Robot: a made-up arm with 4 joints.
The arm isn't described. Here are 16 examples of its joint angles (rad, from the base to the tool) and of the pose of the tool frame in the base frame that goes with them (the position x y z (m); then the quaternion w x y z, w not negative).
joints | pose
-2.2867 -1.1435 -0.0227 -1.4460 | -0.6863 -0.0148 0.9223 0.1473 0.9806 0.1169 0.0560
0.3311 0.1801 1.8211 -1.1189 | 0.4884 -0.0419 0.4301 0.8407 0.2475 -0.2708 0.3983
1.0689 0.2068 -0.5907 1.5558 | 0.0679 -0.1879 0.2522 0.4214 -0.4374 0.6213 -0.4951
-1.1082 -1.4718 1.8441 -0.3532 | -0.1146 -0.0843 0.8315 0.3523 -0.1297 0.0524 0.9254
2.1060 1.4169 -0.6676 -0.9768 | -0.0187 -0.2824 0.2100 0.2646 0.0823 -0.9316 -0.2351
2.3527 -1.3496 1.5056 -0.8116 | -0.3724 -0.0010 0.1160 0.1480 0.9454 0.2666 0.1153
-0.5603 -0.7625 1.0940 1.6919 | -0.0550 -0.1164 0.8653 0.7913 0.1698 0.5825 0.0751
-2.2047 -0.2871 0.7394 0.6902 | -0.4131 -0.1770 0.6734 0.8063 -0.1092 -0.5500 0.1885
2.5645 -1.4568 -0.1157 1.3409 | -0.4993 -0.2631 0.1237 0.0475 -0.1307 -0.9188 -0.3695
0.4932 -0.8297 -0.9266 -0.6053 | 0.6449 -0.2824 0.4025 0.3148 -0.6746 0.1977 0.6377
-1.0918 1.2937 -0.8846 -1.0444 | -0.3054 -0.3255 0.7698 0.8886 -0.3206 0.3251 -0.0433
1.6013 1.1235 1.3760 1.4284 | 0.1412 0.0561 0.0006 0.1584 0.3006 0.5146 -0.7872
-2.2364 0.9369 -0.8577 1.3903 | -0.3667 -0.0966 0.5725 0.5042 0.6731 -0.2013 -0.5023
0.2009 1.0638 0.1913 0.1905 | 0.1031 -0.1367 0.5010 0.8029 0.0135 0.4947 -0.3323
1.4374 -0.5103 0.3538 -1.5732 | 0.0409 -0.1045 -0.1865 0.3691 0.2876 0.0959 0.8785
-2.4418 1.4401 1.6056 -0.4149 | -0.6028 -0.1255 0.7386 0.0795 0.2499 -0.9562 0.1299
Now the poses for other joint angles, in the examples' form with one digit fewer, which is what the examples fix.
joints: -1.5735 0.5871 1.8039 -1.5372
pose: -0.366 -0.154 1.126 0.183 -0.259 -0.937 0.146
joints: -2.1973 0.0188 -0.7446 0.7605
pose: -0.467 -0.350 0.606 0.677 0.068 -0.516 -0.521
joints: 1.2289 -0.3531 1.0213 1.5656
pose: 0.195 -0.064 0.286 0.128 0.215 0.939 -0.236
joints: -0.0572 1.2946 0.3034 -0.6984
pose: 0.119 -0.242 0.548 0.946 -0.126 0.286 -0.082
